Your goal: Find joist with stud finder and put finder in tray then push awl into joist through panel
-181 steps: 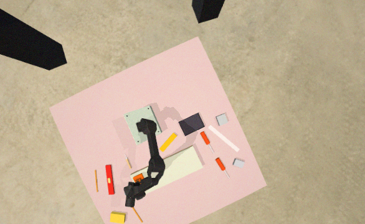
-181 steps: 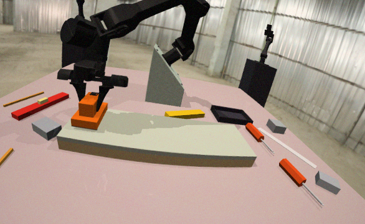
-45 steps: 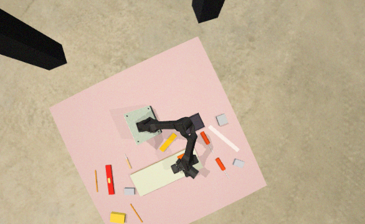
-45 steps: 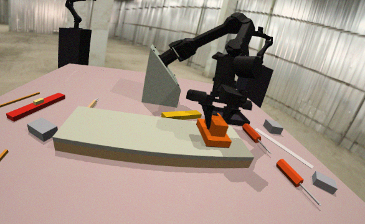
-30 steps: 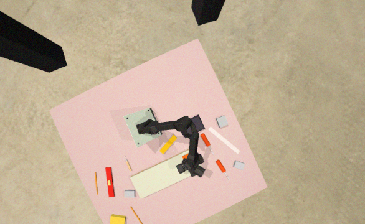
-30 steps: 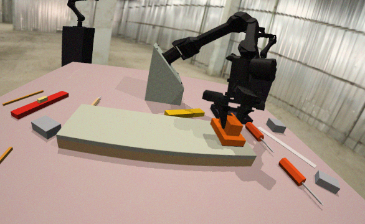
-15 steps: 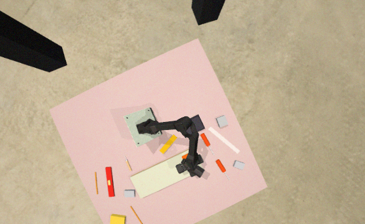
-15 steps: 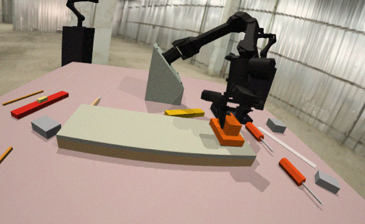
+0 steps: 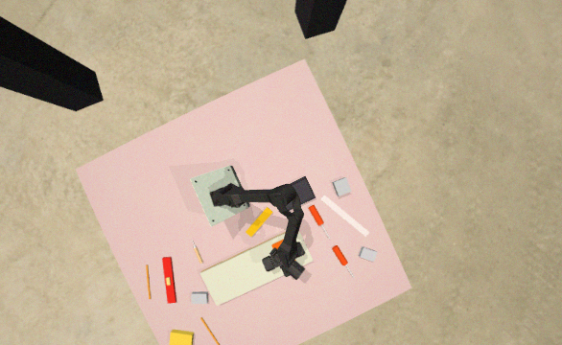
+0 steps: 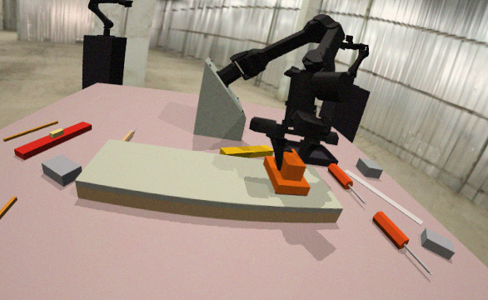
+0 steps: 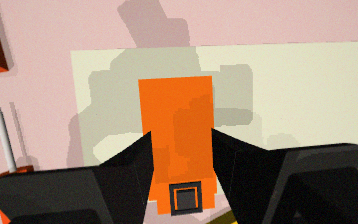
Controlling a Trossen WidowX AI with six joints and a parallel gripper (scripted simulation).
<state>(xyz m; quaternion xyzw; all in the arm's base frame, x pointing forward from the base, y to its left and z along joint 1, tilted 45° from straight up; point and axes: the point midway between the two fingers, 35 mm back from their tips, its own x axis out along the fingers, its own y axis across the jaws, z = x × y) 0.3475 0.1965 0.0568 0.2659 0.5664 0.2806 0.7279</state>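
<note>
Now: the dark tray 250 mm behind my gripper tip, 140 mm to the left of it and 50 mm below it. The rest, counted from my gripper tip: orange stud finder (20 mm behind, 20 mm above); then white strip (70 mm behind, 340 mm to the left, 60 mm below); then yellow ruler (180 mm behind, 70 mm to the right, 60 mm below).
</note>
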